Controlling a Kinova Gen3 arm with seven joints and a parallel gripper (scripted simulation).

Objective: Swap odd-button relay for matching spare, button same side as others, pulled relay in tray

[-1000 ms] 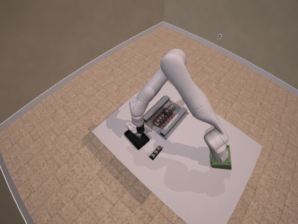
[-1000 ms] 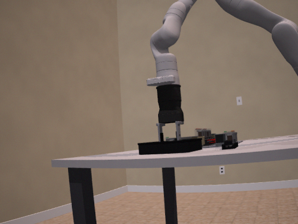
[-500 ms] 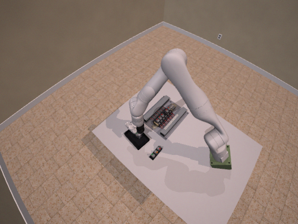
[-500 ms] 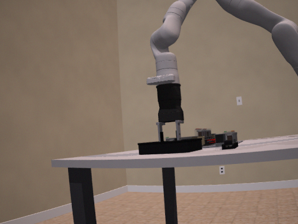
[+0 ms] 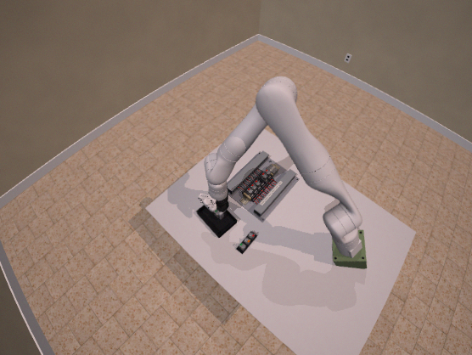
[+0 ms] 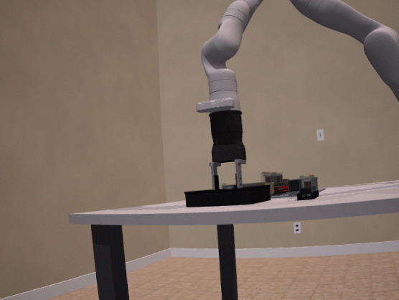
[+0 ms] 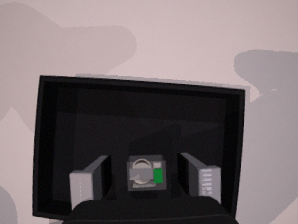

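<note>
My hand is 30 mm above the black tray, 10 mm to the right of it and 10 mm past it. From my hand the other things lie so: spare holder 180 mm behind, 50 mm to the right, 40 mm below; relay panel 280 mm to the right, 50 mm below, 30 mm ahead; red wiring 270 mm to the right, 30 mm below, 20 mm behind.
</note>
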